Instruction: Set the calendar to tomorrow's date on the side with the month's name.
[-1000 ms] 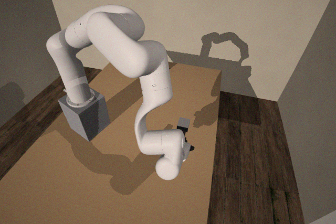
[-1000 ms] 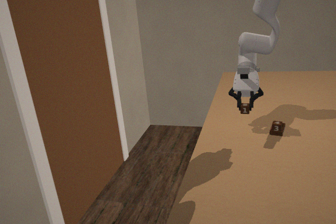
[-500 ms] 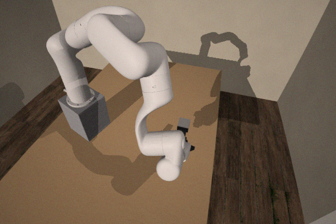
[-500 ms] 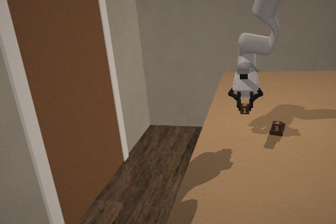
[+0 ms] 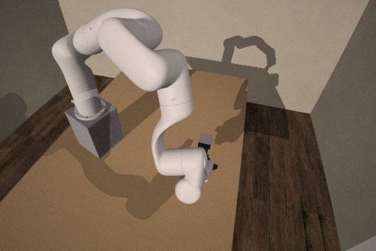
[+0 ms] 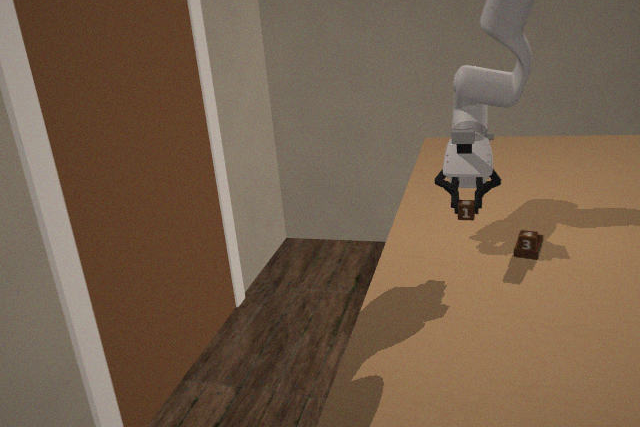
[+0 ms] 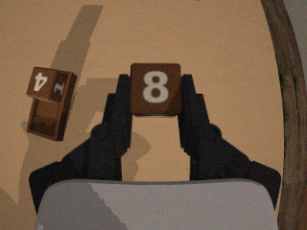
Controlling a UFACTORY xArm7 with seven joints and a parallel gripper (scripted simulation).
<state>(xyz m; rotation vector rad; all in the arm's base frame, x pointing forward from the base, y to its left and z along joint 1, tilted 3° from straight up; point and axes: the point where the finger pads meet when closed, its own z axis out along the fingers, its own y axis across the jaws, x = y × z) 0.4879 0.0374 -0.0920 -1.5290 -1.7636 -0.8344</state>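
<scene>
The brown calendar tray is 120 mm behind my hand, 80 mm below it and 10 mm to the left of it. From my hand the other things lie so: digit cube: 10 mm to the left, 10 mm below.
</scene>
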